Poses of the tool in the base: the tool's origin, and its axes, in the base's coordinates. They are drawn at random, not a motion.
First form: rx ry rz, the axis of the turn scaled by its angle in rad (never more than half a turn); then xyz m.
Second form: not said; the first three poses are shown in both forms.
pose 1, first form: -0.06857, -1.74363, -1.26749, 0.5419, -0.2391, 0.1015
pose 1, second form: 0.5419, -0.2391, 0.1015; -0.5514, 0.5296, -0.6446; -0.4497, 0.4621, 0.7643; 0.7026, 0.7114, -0.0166
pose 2, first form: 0.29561, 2.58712, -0.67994, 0.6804, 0.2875, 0.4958
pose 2, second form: 0.6804, 0.2875, 0.4958; -0.8774, 0.3106, 0.3657; 0.0907, 0.8558, -0.5093; -0.4712, -0.4137, -0.7790
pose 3, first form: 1.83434, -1.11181, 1.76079, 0.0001, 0.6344, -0.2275
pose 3, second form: 0.0001, 0.6344, -0.2275; -0.0888, -0.7394, 0.6674; -0.2847, -0.6232, -0.7284; 0.9545, -0.2547, -0.1552
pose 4, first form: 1.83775, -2.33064, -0.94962, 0.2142, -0.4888, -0.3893
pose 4, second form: 0.2142, -0.4888, -0.3893; -0.3042, -0.8743, -0.3783; -0.8897, 0.1189, 0.4408; -0.3404, 0.4707, -0.8140
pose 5, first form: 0.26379, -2.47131, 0.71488, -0.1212, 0.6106, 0.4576
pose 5, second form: -0.1212, 0.6106, 0.4576; -0.8304, -0.3261, -0.4518; -0.0345, 0.8394, -0.5424; 0.5561, -0.4348, -0.7083
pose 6, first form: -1.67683, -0.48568, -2.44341, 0.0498, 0.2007, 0.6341
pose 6, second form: 0.0498, 0.2007, 0.6341; -0.3698, 0.2922, 0.8820; 0.0673, -0.9383, 0.3391; 0.9267, 0.1848, 0.3273
